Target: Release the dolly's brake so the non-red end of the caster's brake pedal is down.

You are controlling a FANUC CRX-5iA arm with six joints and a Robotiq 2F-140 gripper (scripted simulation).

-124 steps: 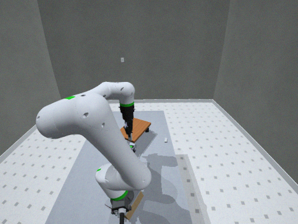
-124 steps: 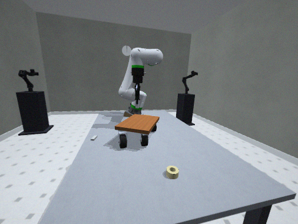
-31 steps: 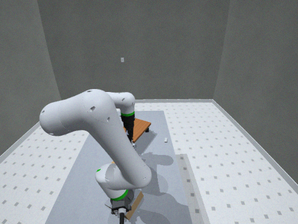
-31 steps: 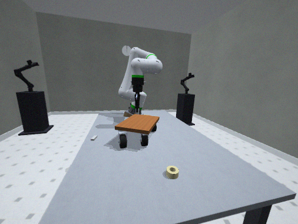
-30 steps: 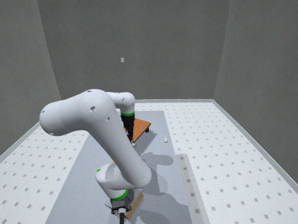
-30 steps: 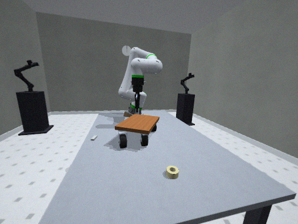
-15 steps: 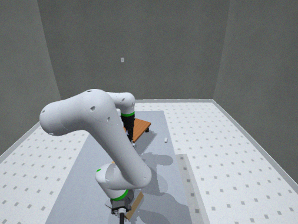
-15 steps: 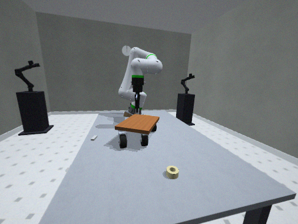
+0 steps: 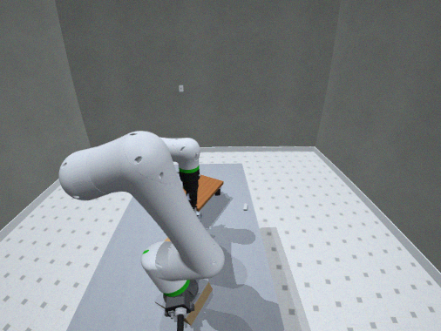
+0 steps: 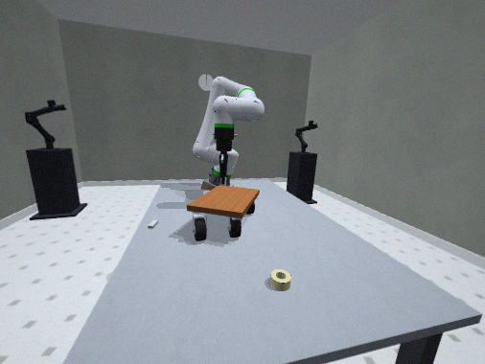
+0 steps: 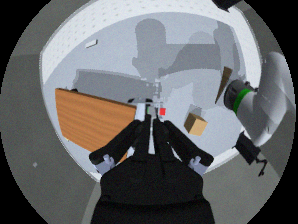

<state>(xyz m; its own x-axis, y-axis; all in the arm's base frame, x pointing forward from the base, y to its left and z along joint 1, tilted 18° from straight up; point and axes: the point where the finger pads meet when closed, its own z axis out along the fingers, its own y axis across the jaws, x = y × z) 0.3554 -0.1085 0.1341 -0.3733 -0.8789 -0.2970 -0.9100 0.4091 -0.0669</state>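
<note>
My gripper is now 1 cm past the caster brake pedal, 1 cm to the right of it and 4 cm above it. Also, from my hand: yellow tape roll 58 cm ahead, 11 cm below; white block 13 cm ahead, 32 cm to the right, 12 cm below; brown box 14 cm behind, 13 cm to the left, 9 cm below.
</note>
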